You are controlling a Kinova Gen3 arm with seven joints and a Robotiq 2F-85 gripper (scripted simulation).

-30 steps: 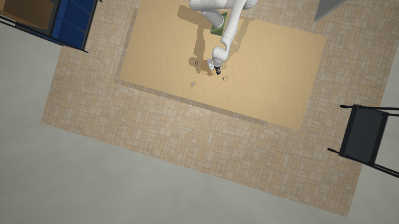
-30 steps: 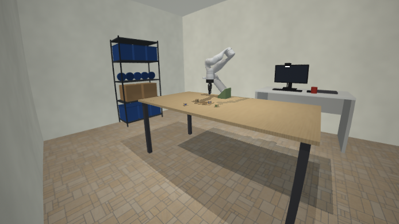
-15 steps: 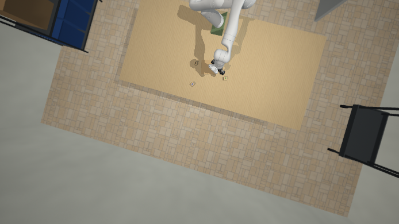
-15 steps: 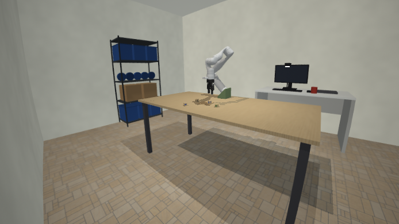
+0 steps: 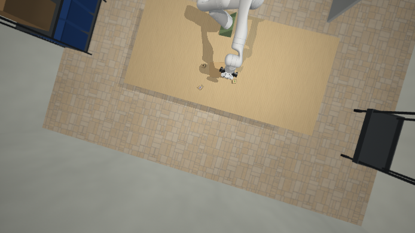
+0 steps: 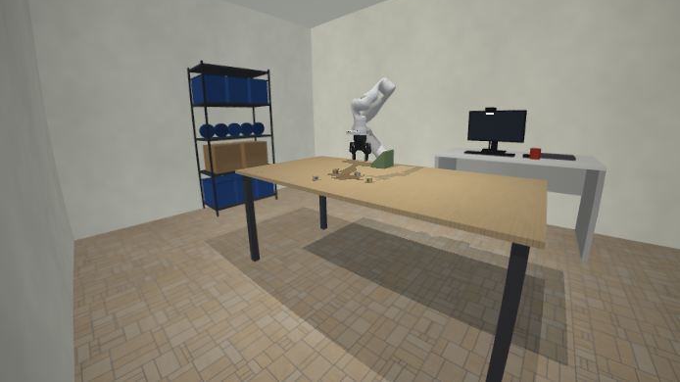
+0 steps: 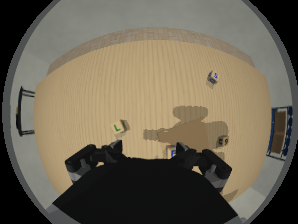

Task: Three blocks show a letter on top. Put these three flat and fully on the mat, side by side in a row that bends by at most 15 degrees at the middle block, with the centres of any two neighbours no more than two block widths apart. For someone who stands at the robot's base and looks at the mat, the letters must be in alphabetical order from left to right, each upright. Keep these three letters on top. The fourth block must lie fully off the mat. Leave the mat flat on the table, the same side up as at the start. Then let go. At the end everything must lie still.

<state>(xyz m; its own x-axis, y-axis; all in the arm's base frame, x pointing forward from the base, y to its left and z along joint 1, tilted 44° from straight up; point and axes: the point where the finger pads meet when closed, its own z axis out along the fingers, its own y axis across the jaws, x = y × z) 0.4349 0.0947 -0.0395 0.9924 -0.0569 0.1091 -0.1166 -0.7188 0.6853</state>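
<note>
The green-marked block is 10 cm below my hand, 8 cm to the left of it and 3 cm ahead of it. From my hand the other things lie so: tan mat (12 cm below, 10 cm to the right, 5 cm behind).
</note>
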